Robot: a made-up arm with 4 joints.
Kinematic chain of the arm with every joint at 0, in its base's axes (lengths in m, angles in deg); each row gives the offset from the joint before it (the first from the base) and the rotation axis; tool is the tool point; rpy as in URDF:
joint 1: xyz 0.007 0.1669 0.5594 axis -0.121 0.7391 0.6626
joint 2: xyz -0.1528 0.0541 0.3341 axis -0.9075 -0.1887 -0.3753
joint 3: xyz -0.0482 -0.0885 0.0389 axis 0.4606 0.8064 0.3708
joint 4: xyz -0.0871 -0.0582 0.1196 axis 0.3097 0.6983 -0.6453
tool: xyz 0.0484 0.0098 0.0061 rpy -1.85 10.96 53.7
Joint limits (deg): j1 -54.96..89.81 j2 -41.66..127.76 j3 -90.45..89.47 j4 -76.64..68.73
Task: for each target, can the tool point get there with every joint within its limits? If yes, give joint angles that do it. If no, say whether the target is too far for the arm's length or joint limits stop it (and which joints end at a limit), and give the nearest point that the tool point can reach.
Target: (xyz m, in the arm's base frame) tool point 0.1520 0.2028 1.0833
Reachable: yes | joints 72.70 15.87 -58.48 -3.76
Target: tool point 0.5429 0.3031 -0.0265
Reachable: no: too far | nearest point 0.3039 0.2656 0.6694 | short by 0.737 m
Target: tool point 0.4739 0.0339 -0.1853
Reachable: no: too far | nearest point 0.2941 0.2675 0.6665 | short by 0.901 m
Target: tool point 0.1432 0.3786 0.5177
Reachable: no: joint limits stop it (at a limit: joint 1, joint 2, joint 3) | nearest point 0.2541 0.2678 0.6759 | short by 0.223 m
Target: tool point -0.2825 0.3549 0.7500
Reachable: yes | joints -10.62 114.95 -65.38 -15.32
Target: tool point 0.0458 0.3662 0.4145
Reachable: no: joint limits stop it (at a limit: joint 1, joint 2, joint 4) | nearest point -0.1909 0.4609 0.5889 | short by 0.309 m
